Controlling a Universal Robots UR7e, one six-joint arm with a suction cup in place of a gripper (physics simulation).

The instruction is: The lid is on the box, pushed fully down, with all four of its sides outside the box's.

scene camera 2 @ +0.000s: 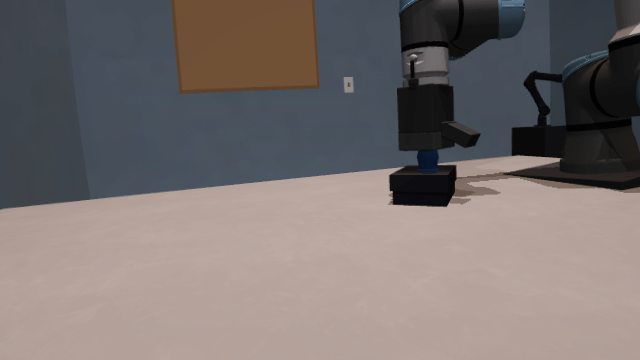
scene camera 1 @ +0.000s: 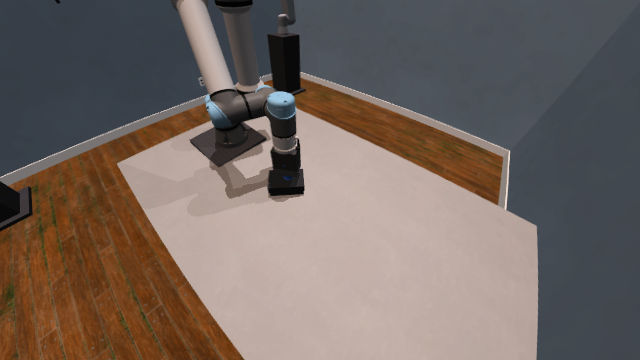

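Seen in the pictures: hand, tool point: (scene camera 2: 427, 176) (scene camera 1: 288, 178); arm's base, link origin: (scene camera 2: 600, 168) (scene camera 1: 232, 137).
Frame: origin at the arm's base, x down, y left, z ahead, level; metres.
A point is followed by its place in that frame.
The black lid (scene camera 1: 277, 184) @(x -0.032, y -0.072, z 0.420 m) (scene camera 2: 414, 183) @(x -0.019, y 0.015, z 0.469 m) sits level on the black box (scene camera 2: 419, 198) @(x 0.006, y 0.017, z 0.461 m). In the scene camera 2 view the lid's side overhangs the box's wall at the left, and a lower band of the box shows beneath it. The far sides are hidden, and the dark colours make the seam hard to read. My suction gripper (scene camera 1: 287, 178) (scene camera 2: 428, 169) points straight down, with its blue cup touching the lid's top near the middle. The suction is off, so the cup rests there without holding the lid.
The pale table top (scene camera 1: 370, 260) @(x 0.018, y -0.067, z 0.818 m) (scene camera 2: 250, 270) @(x 0.018, y 0.163, z 0.740 m) lies around the box. The arm's dark base plate (scene camera 1: 218, 156) @(x 0.010, y -0.118, z 0.063 m) (scene camera 2: 595, 180) @(x 0.006, y 0.069, z 0.120 m) stands behind the box in the scene camera 1 view. A black pedestal (scene camera 1: 285, 62) stands beyond the table.
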